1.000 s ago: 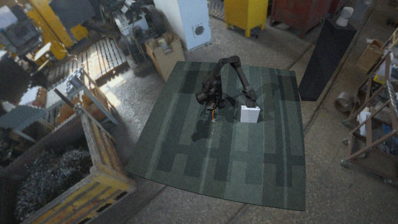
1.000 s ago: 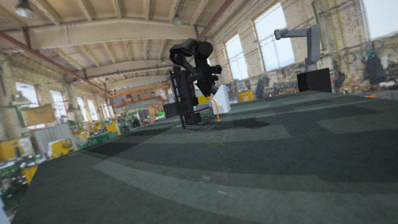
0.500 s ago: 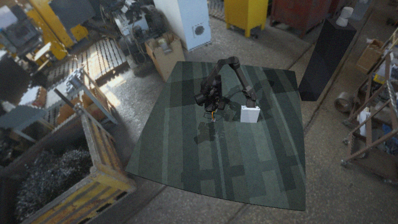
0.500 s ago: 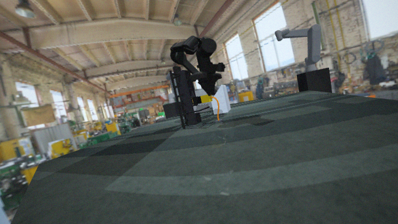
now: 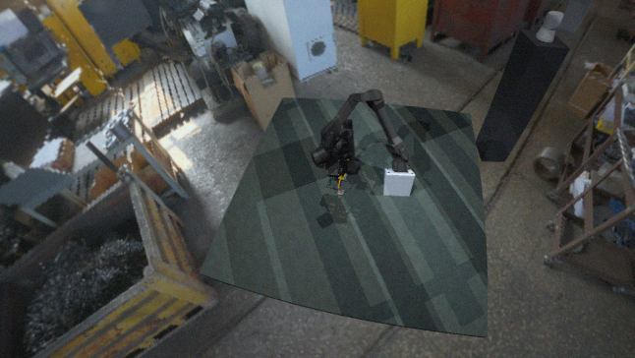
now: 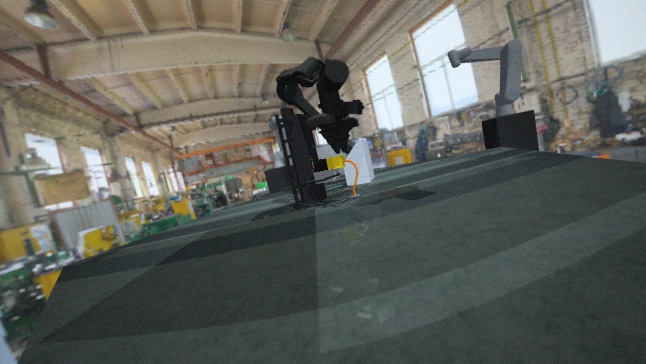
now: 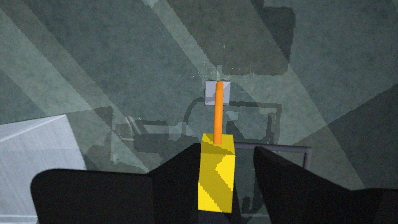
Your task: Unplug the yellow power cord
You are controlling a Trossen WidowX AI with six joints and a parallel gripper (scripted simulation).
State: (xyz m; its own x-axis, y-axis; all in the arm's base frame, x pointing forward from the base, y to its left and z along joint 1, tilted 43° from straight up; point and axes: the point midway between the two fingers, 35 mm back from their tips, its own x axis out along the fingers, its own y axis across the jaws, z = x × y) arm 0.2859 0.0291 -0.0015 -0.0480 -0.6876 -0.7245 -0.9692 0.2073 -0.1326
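Right now the yellow plug is 10 mm behind my gripper tip, 50 mm to the right of it and 10 mm below it.
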